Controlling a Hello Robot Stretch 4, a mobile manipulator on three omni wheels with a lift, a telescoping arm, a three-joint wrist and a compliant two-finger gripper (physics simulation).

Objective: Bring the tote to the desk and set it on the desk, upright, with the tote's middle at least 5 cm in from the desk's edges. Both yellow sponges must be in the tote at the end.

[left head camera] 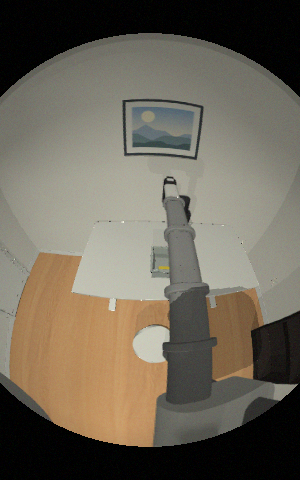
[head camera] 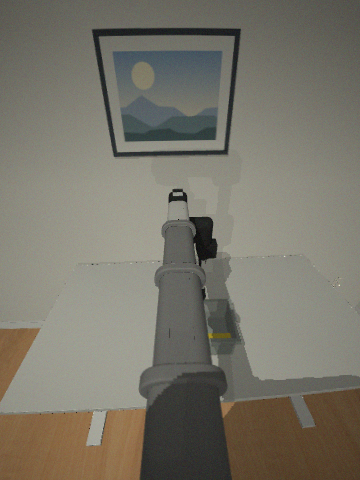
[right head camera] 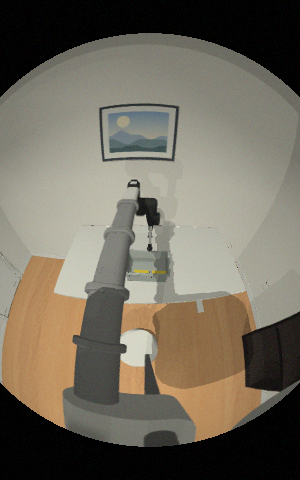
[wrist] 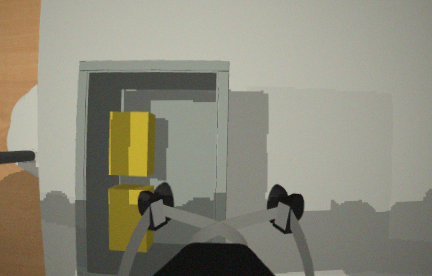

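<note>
The grey tote stands upright on the white desk, in from its front edge. One yellow sponge and a second yellow sponge lie inside, near the tote's front wall. My gripper is open and empty, above the tote, with its fingertips on either side of the tote's far long rim in the wrist view. The arm hides part of the tote in the head and left head views.
A white round object is on the floor in front of the desk. A dark box-like object is at the right. A framed picture hangs on the wall behind the desk.
</note>
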